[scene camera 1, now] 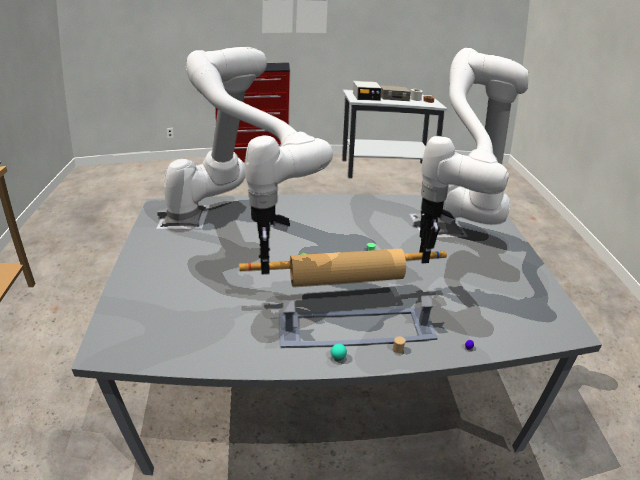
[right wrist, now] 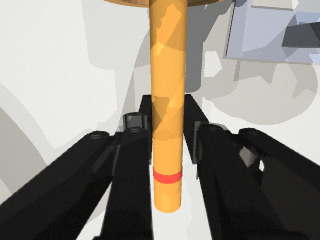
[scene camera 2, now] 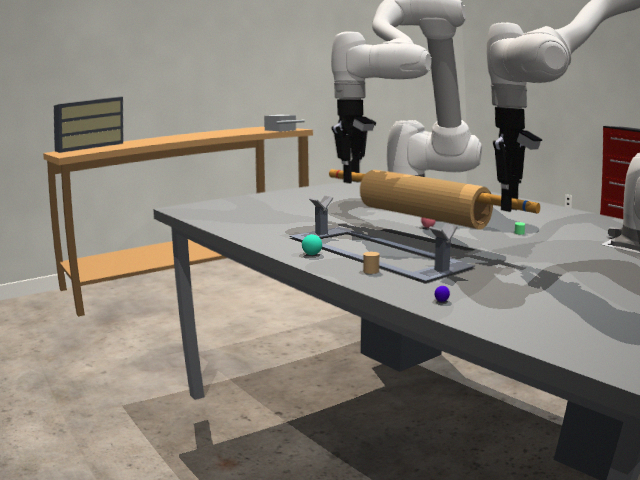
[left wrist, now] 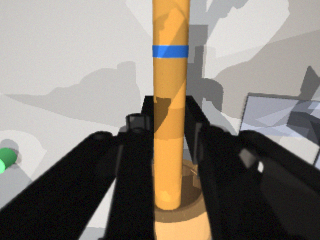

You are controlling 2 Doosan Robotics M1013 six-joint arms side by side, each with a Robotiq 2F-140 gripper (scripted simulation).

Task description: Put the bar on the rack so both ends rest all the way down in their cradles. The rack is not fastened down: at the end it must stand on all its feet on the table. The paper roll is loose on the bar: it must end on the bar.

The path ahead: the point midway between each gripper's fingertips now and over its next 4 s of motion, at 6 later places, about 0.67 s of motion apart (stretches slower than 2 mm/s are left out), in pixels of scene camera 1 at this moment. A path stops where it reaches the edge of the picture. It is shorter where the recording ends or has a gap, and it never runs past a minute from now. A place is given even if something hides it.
My left gripper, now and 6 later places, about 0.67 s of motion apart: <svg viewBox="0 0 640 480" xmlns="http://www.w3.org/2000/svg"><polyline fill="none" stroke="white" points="423,260 427,264 435,274 444,284 445,287 444,291 443,297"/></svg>
My right gripper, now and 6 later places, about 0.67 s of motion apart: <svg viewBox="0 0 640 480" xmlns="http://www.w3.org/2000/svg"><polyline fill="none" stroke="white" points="265,270 266,274 267,282 270,291 270,293 270,298 270,304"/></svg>
